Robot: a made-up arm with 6 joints.
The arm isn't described. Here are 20 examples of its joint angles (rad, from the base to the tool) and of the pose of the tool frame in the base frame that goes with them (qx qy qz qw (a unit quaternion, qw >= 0); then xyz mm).
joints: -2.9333 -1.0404 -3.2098 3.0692 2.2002 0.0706
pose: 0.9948 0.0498 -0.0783 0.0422 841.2 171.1 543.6
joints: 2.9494 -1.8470 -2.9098 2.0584 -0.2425 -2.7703
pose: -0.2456 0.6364 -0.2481 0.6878 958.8 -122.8 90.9
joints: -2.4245 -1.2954 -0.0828 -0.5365 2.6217 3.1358
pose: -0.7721 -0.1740 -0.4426 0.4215 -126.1 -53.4 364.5
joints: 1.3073 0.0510 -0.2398 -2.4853 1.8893 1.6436
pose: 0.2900 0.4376 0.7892 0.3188 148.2 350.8 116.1
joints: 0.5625 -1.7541 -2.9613 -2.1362 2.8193 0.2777
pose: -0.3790 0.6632 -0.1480 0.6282 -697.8 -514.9 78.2
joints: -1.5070 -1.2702 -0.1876 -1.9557 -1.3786 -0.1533
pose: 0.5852 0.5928 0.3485 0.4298 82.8 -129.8 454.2
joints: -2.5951 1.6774 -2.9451 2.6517 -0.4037 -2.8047
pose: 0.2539 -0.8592 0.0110 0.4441 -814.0 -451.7 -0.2
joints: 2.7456 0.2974 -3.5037 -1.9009 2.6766 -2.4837
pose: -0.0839 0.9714 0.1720 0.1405 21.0 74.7 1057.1
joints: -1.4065 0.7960 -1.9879 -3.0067 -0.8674 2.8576
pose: 0.8151 -0.5535 0.1502 0.0822 146.9 -812.1 289.1
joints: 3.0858 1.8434 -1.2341 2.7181 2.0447 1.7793
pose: 0.4879 -0.5540 -0.2638 0.6208 -212.4 -24.5 -492.0
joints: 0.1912 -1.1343 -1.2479 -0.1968 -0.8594 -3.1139
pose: -0.0668 -0.0554 0.0412 0.9954 -112.0 -3.8 988.1
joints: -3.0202 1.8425 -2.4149 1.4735 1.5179 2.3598
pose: 0.7404 -0.0156 0.1306 0.6591 -747.8 -159.3 -364.8
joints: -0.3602 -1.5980 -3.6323 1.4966 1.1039 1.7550
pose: -0.4225 -0.6358 -0.5061 0.4014 -787.6 337.5 -98.0
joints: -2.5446 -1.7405 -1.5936 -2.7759 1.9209 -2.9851
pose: -0.3220 0.8053 0.2877 0.4062 557.0 415.6 741.6
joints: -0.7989 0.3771 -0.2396 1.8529 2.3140 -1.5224
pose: -0.3213 0.2751 -0.4241 0.8008 258.6 -142.1 44.5
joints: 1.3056 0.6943 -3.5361 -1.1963 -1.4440 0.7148
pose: 0.5535 -0.2822 -0.6763 0.3958 10.7 313.9 983.3
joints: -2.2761 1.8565 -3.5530 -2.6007 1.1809 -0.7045
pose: 0.2724 -0.0930 -0.9467 0.1447 -617.6 -690.1 285.5
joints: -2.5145 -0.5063 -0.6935 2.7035 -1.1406 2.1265
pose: -0.7718 0.6028 0.2019 0.0102 -307.9 -177.2 467.0
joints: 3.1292 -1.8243 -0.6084 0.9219 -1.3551 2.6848
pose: -0.1932 -0.4351 -0.8791 0.0246 209.8 62.0 682.1
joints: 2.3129 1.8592 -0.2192 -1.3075 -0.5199 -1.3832
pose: 0.4598 -0.5684 0.6174 0.2904 81.9 -208.4 -45.2
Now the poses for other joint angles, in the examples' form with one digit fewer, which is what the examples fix.
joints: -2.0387 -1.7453 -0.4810 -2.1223 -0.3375 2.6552
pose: 0.268 -0.458 0.660 0.532 55 -35 648
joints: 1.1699 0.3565 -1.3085 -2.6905 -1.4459 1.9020
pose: -0.414 -0.853 0.231 0.217 210 581 340
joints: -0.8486 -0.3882 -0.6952 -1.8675 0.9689 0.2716
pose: 0.724 0.037 -0.163 0.669 320 -402 452
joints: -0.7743 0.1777 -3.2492 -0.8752 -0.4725 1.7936
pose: -0.058 -0.206 -0.974 0.077 51 37 1174
